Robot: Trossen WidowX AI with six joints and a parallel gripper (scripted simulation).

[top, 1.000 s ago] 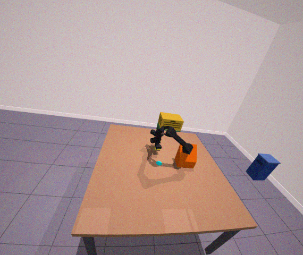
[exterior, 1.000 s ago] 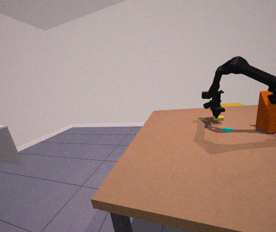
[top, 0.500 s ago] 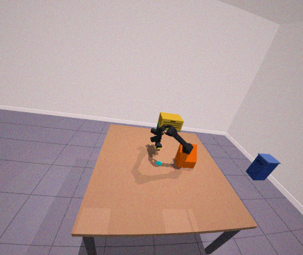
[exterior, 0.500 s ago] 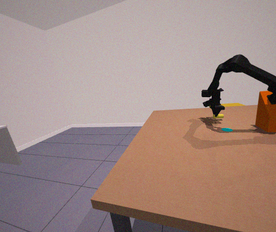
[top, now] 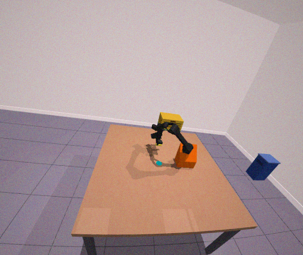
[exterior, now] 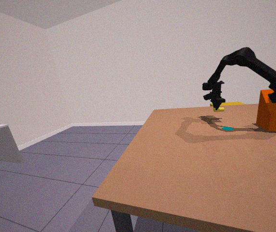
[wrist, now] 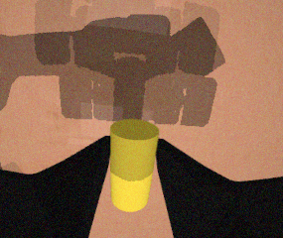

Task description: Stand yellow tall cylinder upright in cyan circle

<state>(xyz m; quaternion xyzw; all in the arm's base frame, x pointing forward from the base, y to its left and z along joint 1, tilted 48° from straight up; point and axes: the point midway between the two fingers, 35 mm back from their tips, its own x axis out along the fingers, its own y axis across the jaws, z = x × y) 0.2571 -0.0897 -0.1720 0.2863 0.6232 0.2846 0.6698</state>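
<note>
Now: the cyan circle 220 mm to the left of my gripper tip, 80 mm below it and 10 mm behind it. Also, from my gripper tip: yellow cylinder 20 mm behind.
</note>
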